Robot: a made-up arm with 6 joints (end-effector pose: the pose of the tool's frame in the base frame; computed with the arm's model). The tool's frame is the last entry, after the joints.
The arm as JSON. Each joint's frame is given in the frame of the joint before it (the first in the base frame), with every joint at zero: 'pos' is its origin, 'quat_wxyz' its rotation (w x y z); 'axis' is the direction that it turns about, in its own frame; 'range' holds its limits. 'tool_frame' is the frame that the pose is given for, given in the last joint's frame.
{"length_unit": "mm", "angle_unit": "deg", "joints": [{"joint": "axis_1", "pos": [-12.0, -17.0, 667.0], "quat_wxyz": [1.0, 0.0, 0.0, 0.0], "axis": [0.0, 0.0, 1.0], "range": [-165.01, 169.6]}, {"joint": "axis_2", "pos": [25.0, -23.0, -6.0], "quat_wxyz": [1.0, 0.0, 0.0, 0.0], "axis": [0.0, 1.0, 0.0], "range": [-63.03, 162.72]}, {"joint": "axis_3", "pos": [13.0, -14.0, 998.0], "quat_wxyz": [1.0, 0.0, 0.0, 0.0], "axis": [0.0, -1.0, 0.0], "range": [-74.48, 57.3]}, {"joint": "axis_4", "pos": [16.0, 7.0, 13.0], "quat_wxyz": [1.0, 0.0, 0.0, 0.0], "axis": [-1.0, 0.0, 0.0], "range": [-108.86, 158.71]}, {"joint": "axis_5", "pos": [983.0, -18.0, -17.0], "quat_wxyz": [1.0, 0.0, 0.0, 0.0], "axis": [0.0, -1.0, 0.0], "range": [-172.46, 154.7]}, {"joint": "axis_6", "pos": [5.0, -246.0, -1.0], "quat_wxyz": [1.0, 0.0, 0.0, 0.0], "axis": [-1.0, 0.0, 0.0], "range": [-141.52, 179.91]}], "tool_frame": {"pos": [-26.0, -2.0, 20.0], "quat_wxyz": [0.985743, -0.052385, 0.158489, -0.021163]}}
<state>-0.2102 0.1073 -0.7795 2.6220 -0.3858 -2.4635</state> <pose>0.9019 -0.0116 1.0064 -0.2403 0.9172 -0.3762</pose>
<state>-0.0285 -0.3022 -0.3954 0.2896 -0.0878 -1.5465</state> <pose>0.7001 -0.3447 1.6035 1.1650 0.4247 0.0131</pose>
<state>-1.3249 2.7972 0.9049 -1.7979 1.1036 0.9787</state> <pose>0.0004 0.1619 -1.1414 -0.8841 -1.9604 2.1925</pose>
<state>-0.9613 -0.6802 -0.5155 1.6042 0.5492 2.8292</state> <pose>0.1291 -0.3343 1.8742 1.6143 -0.1607 0.0328</pose>
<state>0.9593 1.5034 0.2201 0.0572 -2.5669 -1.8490</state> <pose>1.0117 0.8993 -0.2466 -1.2003 1.2187 -2.4435</pose>
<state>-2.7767 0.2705 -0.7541 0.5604 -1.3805 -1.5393</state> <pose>-1.0069 -0.1092 0.8575 -1.6914 -0.0396 1.0186</pose>
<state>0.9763 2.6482 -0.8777 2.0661 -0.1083 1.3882</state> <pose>-0.3609 -0.3949 -0.0733 -0.2882 0.4427 -2.1965</pose>
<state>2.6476 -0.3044 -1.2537 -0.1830 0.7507 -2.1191</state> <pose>-0.0932 0.3651 0.7645 0.3979 2.5719 1.3619</pose>
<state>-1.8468 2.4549 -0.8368 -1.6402 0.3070 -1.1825</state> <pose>0.0721 0.2489 0.2924 -0.4639 -0.2487 1.4334</pose>
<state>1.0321 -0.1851 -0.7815 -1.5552 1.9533 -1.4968</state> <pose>0.2616 0.4436 0.8533 2.0715 -0.8602 0.1855</pose>
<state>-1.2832 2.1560 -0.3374 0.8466 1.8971 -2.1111</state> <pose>-0.1970 -0.2382 -0.6761 2.6921 -0.3686 -0.1272</pose>
